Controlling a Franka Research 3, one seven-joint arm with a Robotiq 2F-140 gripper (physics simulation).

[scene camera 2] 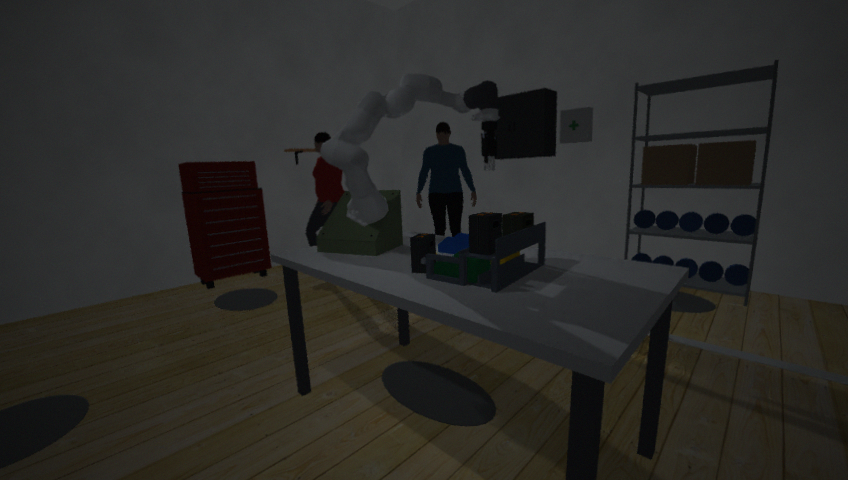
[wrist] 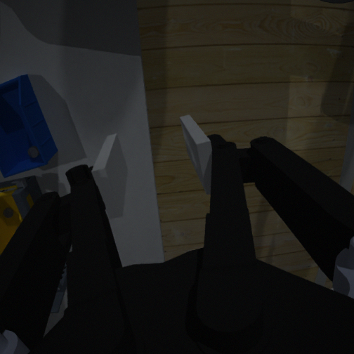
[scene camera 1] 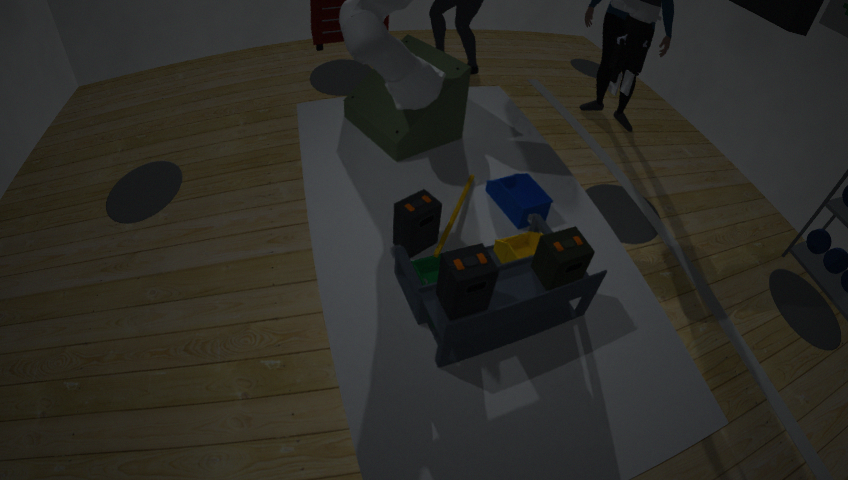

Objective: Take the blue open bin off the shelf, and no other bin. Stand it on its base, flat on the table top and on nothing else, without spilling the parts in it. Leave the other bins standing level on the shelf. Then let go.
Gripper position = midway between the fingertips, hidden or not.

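Note:
The gripper appears at (wrist: 152, 143), while a green bin (scene camera 2: 475, 266) is out of frame in the wrist view. A dark block is visible at (scene camera 1: 416, 223) and again at (scene camera 2: 421, 244), though in the wrist view the block is out of frame. The scene also has a blue open bin (scene camera 1: 518, 195) and a yellow bin (scene camera 1: 516, 247).

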